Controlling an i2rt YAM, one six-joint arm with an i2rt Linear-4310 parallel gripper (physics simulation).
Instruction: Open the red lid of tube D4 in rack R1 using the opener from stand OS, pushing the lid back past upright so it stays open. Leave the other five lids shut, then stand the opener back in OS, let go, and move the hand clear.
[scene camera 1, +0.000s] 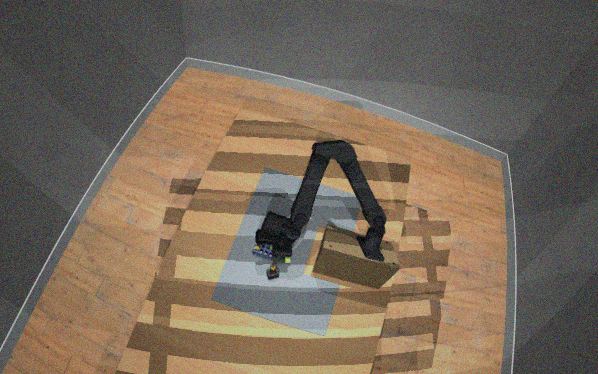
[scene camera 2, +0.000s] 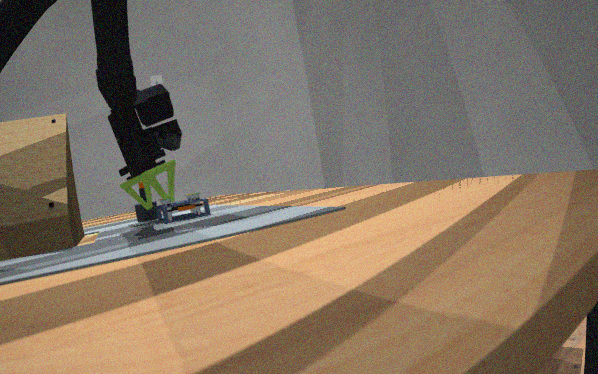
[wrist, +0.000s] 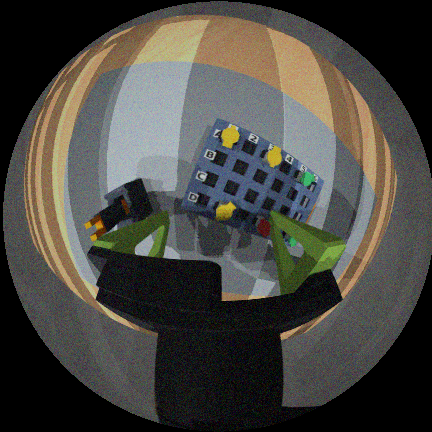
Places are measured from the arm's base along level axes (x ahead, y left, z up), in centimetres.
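Where they show: gripper, fingertip midpoint: (scene camera 1: 274, 250) (wrist: 218, 215); arm's base at its link origin: (scene camera 1: 369, 249).
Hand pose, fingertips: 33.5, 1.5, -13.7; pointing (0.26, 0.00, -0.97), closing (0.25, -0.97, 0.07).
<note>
Things, the pixels of their top centre, and the offset from my fingertips, as dx, dy, dz. Level surfaces: height alone.
- blue rack R1 at its top centre: (wrist: 273, 195) (scene camera 2: 179, 196) (scene camera 1: 268, 238) +3.2, -3.8, +1.3
- red lid at its top centre: (wrist: 263, 227) +0.3, -3.9, +1.3
- black opener at its top centre: (wrist: 90, 231) (scene camera 2: 141, 182) -1.1, +9.3, +5.6
- blue-grey mat at its surface level: dz -2.9
- wooden table at its surface level: dz -3.2
The blue rack R1 (scene camera 1: 263, 251) (scene camera 2: 206, 207) (wrist: 245, 181) stands on the mat. In the wrist view, the red lid (wrist: 263, 228) of D4 looks shut, in the row nearest my hand. Three yellow lids (wrist: 230, 136) (wrist: 274, 157) (wrist: 226, 211) and two green lids (wrist: 307, 178) (wrist: 293, 242) also show; the nearer green one is partly hidden behind my right finger. The black opener (scene camera 2: 142, 189) (wrist: 112, 213) with orange prongs stands in the dark stand OS (scene camera 1: 273, 274) (scene camera 2: 145, 213) (wrist: 137, 197). My gripper (scene camera 2: 159, 204) (wrist: 218, 215) is open and empty, low by the rack's D row, with the opener outside its left finger.
A large wooden box (scene camera 1: 350, 265) (scene camera 2: 35, 165) carries the arm's base, beside the blue-grey mat (scene camera 1: 320, 325) (scene camera 2: 300, 212) (wrist: 145, 100). Striped shadows cross the mat and the wooden table (scene camera 1: 100, 240) (scene camera 2: 350, 250).
</note>
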